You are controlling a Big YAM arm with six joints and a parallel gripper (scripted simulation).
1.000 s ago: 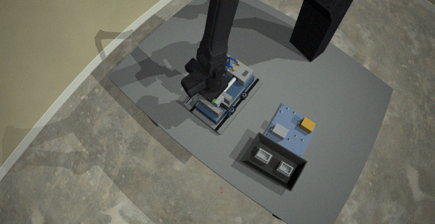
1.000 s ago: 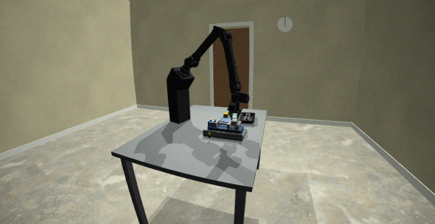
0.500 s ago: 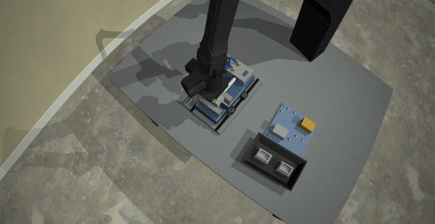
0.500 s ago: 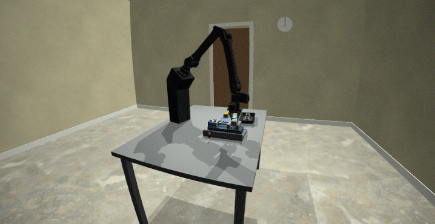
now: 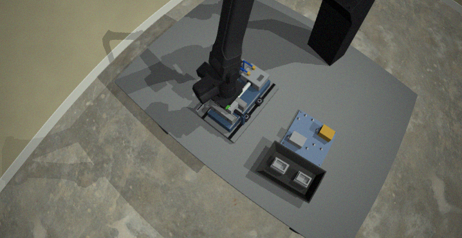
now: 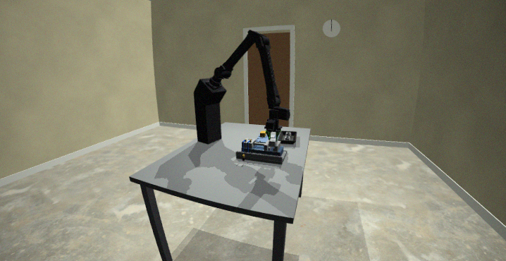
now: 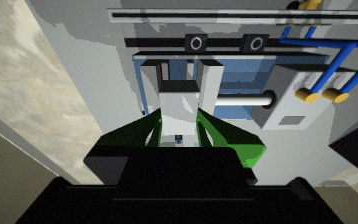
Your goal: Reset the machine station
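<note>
Right now the fixed jaw is 30 mm ahead of my hand and 40 mm below it. Round my hand: moving jaw: 40 mm behind, 40 mm below; then blue infeed plate: 100 mm behind, 330 mm to the left, 110 mm below; then white rod: 90 mm behind, 10 mm to the left, 40 mm below.
</note>
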